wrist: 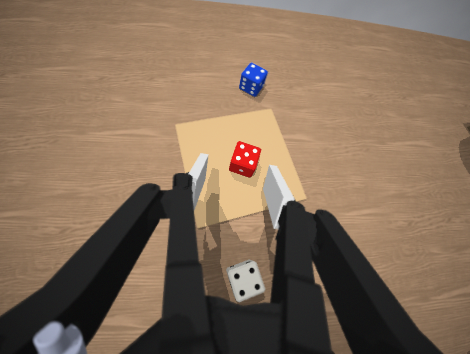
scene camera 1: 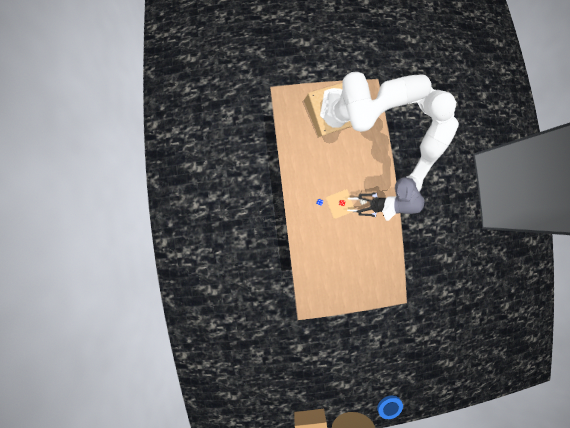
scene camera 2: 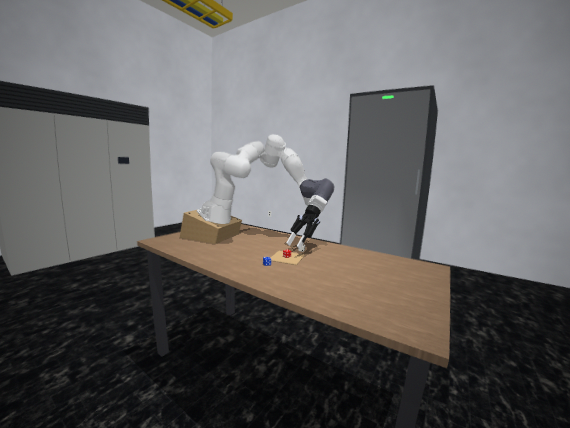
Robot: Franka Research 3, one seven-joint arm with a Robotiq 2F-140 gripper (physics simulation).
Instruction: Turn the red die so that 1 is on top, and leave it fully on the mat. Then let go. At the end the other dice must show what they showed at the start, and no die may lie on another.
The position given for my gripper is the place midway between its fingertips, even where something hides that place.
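Note:
My gripper (wrist: 236, 172) is visible, as are a tan mat (wrist: 225, 195) and a red die (wrist: 244, 161).

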